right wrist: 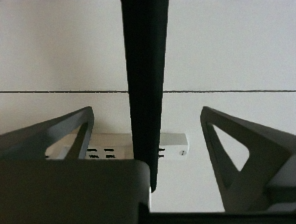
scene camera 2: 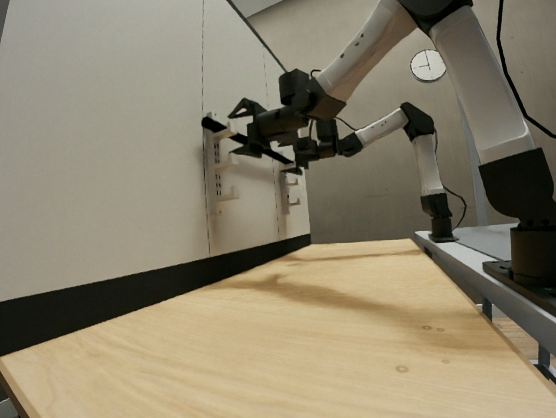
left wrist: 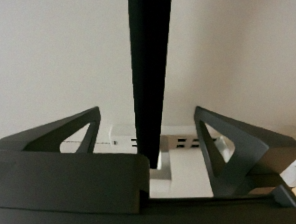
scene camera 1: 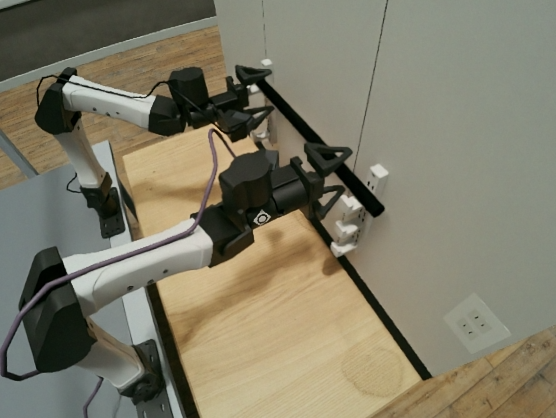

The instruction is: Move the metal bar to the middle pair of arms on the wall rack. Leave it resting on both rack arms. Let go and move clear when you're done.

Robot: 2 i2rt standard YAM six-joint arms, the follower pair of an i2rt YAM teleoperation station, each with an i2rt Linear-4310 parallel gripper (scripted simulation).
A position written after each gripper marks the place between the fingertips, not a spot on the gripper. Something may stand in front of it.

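Observation:
The left gripper (scene camera 2: 229, 135) can be seen in scene camera 1 as well, as the left gripper (scene camera 1: 272, 89), and the left wrist view shows the gripper (left wrist: 147, 111) too. The right gripper (scene camera 1: 347, 169) also appears in the right wrist view, as the right gripper (right wrist: 147, 112). With the grippers there is a black metal bar (scene camera 1: 289, 113).

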